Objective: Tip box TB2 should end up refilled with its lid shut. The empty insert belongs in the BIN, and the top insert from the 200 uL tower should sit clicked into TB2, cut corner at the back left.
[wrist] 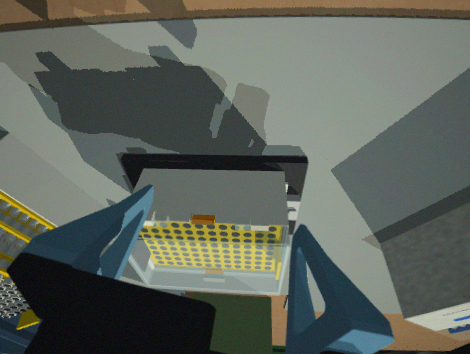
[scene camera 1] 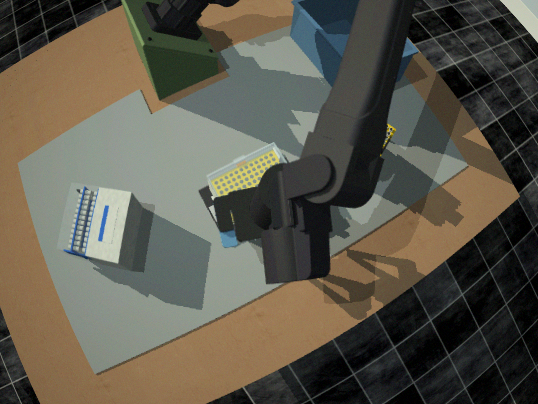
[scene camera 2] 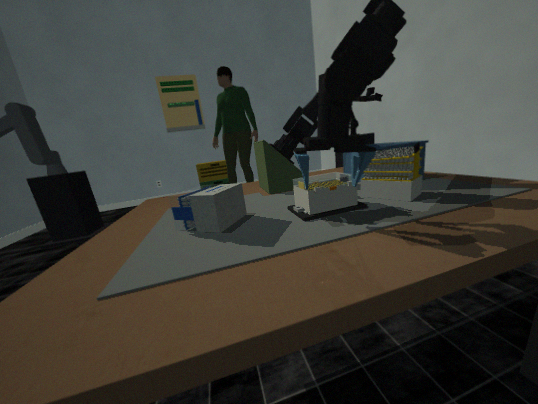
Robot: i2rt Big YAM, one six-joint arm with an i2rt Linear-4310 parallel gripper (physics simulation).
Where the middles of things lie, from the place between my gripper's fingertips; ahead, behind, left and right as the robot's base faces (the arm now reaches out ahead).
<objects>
Now: hand 250 mm to the left of the white tip box with blue tips [scene camera 1: 100, 225], 120 mm past it and 20 mm above it. From my hand the other things lie so: blue bin [scene camera 1: 323, 38]: 340 mm to the left, 260 mm behind.
</objects>
